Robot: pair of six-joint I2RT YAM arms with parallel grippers.
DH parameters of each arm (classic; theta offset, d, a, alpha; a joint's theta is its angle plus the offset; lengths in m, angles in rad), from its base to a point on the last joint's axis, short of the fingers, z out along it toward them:
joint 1: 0 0.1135 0.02 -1.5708
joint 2: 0 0 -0.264 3.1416
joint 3: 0.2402 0 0.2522 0
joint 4: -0.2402 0 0.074 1.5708
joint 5: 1.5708 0 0 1.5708
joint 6: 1.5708 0.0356 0 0
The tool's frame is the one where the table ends.
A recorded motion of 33 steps. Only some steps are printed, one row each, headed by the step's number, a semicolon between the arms.
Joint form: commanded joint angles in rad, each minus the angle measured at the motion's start. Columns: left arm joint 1, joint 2, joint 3, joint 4, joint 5, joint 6; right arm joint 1, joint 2, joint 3, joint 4, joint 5, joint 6.
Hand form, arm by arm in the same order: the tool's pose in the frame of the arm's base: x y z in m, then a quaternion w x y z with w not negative. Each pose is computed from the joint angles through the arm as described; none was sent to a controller.
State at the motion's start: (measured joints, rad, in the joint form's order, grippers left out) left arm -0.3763 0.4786 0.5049 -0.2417 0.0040 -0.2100; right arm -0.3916 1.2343 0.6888 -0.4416 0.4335 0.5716
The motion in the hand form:
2: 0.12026 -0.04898 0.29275 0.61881 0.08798 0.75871 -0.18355; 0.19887 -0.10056 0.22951 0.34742 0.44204 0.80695 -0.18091
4: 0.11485 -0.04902 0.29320 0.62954 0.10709 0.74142 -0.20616; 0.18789 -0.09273 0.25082 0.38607 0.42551 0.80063 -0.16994
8: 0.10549 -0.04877 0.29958 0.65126 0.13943 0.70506 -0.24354; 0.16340 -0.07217 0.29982 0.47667 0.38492 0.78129 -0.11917
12: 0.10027 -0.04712 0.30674 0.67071 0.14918 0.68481 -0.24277; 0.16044 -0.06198 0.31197 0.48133 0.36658 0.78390 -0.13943
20: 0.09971 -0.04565 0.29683 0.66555 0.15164 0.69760 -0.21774; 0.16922 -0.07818 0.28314 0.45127 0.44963 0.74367 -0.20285
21: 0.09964 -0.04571 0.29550 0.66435 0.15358 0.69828 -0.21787; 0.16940 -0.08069 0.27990 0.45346 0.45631 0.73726 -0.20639
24: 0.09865 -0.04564 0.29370 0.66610 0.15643 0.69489 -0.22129; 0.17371 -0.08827 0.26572 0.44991 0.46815 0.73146 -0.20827
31: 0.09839 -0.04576 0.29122 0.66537 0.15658 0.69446 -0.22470; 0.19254 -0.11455 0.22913 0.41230 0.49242 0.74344 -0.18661
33: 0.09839 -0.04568 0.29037 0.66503 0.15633 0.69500 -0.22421; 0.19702 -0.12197 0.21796 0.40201 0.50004 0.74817 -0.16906
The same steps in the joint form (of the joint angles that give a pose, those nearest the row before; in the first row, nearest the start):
2: -0.0042 -0.0222 0.0390 -0.0134 0.0190 0.0410; -0.0138 -0.1214 0.0232 -0.0111 -0.0302 -0.1277
4: -0.0048 -0.0588 0.0207 0.0129 0.0742 0.0466; -0.0036 -0.2219 0.0346 -0.0364 -0.0523 -0.1535
8: -0.0041 -0.1124 0.0082 0.0612 0.1686 0.0531; 0.0333 -0.4115 0.0982 -0.0933 -0.1403 -0.1754
12: -0.0054 -0.1366 0.0165 0.0801 0.1760 0.0740; 0.0970 -0.4286 0.1382 -0.1418 -0.0680 -0.1947
20: -0.0048 -0.1561 -0.0072 0.0469 0.1451 0.1107; 0.0558 -0.3599 0.0610 -0.0675 0.0981 -0.0937
21: -0.0044 -0.1585 -0.0112 0.0455 0.1486 0.1130; 0.0443 -0.3580 0.0460 -0.0432 0.1038 -0.0899
24: -0.0043 -0.1693 -0.0218 0.0530 0.1575 0.1131; 0.0136 -0.3280 0.0013 0.0286 0.0944 -0.0843
31: -0.0046 -0.1762 -0.0324 0.0579 0.1625 0.1084; -0.0792 -0.1569 -0.0425 0.1668 -0.0062 -0.0720
33: -0.0041 -0.1780 -0.0353 0.0576 0.1620 0.1086; -0.1060 -0.1046 -0.0513 0.2040 -0.0554 -0.0616

